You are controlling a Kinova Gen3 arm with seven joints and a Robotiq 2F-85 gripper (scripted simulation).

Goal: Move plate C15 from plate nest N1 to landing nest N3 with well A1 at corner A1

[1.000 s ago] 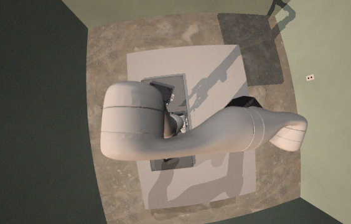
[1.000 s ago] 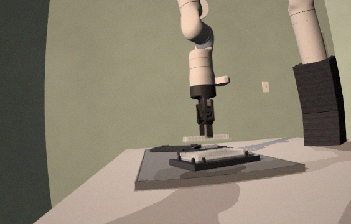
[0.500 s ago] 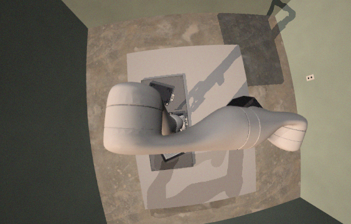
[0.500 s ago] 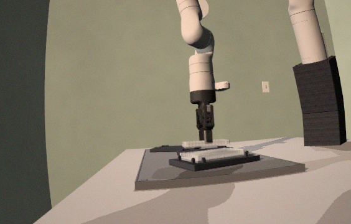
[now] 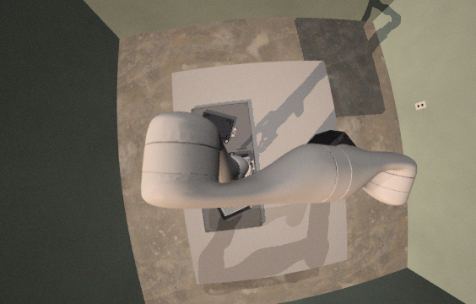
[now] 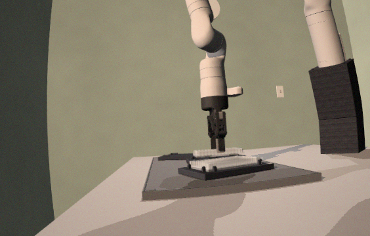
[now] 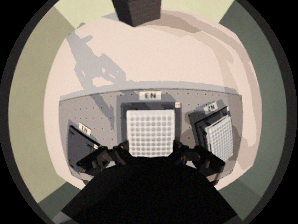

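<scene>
The landing nest N3 is 30 mm below my hand. The rest, counted from my hand: nest label: 170 mm to the right, 40 mm below, 40 mm behind; then black nest N2: 180 mm to the left, 40 mm ahead, 30 mm below; then plate nest N1: 220 mm to the right, 50 mm ahead, 30 mm below.
</scene>
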